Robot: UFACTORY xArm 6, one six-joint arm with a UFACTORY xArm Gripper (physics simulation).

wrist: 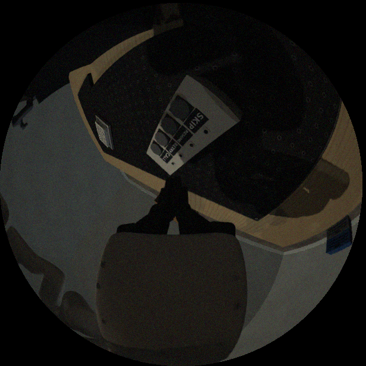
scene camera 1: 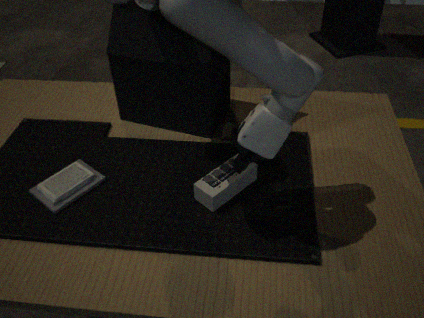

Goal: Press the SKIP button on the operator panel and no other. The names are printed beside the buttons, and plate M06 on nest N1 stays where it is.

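Frame: origin at the arm's base, x ahead, y left, z up, level; metres.
Where they show: gripper, between the fingertips: [scene camera 1: 236, 170].
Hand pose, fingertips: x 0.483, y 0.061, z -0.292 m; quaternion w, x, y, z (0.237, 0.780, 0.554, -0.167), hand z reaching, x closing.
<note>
Each offset is from my fingertips to the top centre of the thing. "spot": to the spot under its first point. Level surfaces: height alone.
The operator panel @(dx -0.042, dy -0.009, dz -0.043 m) [scene camera 1: 232, 189] [wrist: 220, 120] is a pale box with four dark buttons in a row and names printed beside them. The SKIP button [wrist: 179, 107] is at the wide end in the wrist view; the smallest button [wrist: 156, 147], by CALL, is at the other end. My gripper [scene camera 1: 238, 166] [wrist: 175, 185] is shut and empty. Its fingers overlap the panel's rear right end in the scene view; in the wrist view the tips show beside the CALL end. Height and contact are unclear. A pale plate @(dx -0.197, dy -0.406, dz -0.073 m) [scene camera 1: 67, 181] [wrist: 102, 134] lies on a flat nest @(spot: dx -0.179, dy -0.327, dz -0.087 m) [scene camera 1: 97, 180] at the left.
The panel and nest are on a black mat @(dz -0.099 m) [scene camera 1: 150, 220] on a wooden table @(dz -0.112 m) [scene camera 1: 125, 280]. A large black block [scene camera 1: 170, 90] stands behind the mat. The arm's shadow falls on the table at the right. A blue object [wrist: 339, 235] is at the wrist view's right edge.
</note>
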